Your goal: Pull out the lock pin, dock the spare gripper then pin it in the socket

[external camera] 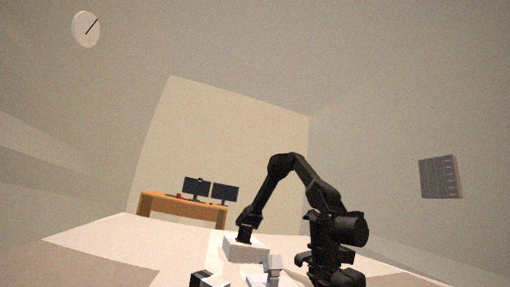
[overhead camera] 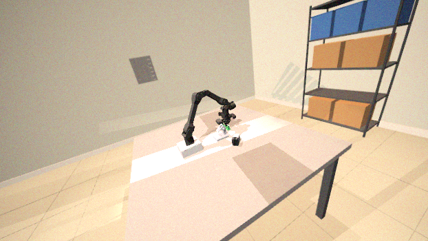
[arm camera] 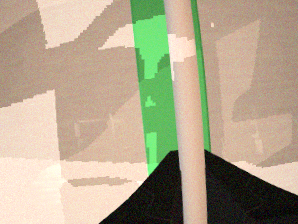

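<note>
Right now my gripper tip is 2 cm to the right of the green part. Round my gripper tip: spare gripper: 26 cm to the right, 4 cm behind, 1 cm above; mount: 11 cm to the right, 10 cm behind, 3 cm above.
</note>
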